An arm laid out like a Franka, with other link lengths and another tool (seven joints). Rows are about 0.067 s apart.
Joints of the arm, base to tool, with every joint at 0 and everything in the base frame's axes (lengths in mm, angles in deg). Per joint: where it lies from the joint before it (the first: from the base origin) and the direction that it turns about. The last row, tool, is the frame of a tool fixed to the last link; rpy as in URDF.
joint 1: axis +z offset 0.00 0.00 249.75
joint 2: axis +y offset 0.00 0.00 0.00
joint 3: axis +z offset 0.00 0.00 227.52
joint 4: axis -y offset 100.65 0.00 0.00
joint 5: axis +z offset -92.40 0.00 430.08
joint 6: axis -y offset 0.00 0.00 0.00
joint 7: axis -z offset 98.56 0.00 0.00
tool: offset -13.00 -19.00 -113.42 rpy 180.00 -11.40 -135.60
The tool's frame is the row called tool.
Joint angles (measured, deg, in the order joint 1, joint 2, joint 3, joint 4, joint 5, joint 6, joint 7), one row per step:
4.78 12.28 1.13 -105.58 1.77 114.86 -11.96
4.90 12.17 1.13 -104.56 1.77 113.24 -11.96
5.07 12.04 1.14 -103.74 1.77 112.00 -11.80
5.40 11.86 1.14 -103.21 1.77 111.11 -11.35
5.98 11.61 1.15 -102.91 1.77 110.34 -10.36
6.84 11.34 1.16 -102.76 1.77 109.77 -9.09
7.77 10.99 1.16 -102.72 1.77 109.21 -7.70
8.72 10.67 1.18 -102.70 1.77 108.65 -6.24
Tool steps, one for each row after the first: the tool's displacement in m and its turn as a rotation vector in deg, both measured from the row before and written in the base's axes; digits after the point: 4 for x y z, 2 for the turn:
0.0008 0.0015 0.0079 -0.03 0.49 0.17
0.0005 0.0022 0.0070 -0.02 0.29 0.06
-0.0002 0.0039 0.0055 -0.04 0.19 -0.09
-0.0014 0.0068 0.0045 -0.09 0.24 -0.37
-0.0021 0.0100 0.0037 -0.11 0.18 -0.38
-0.0028 0.0106 0.0036 -0.14 0.20 -0.44
-0.0031 0.0110 0.0031 -0.15 0.25 -0.47

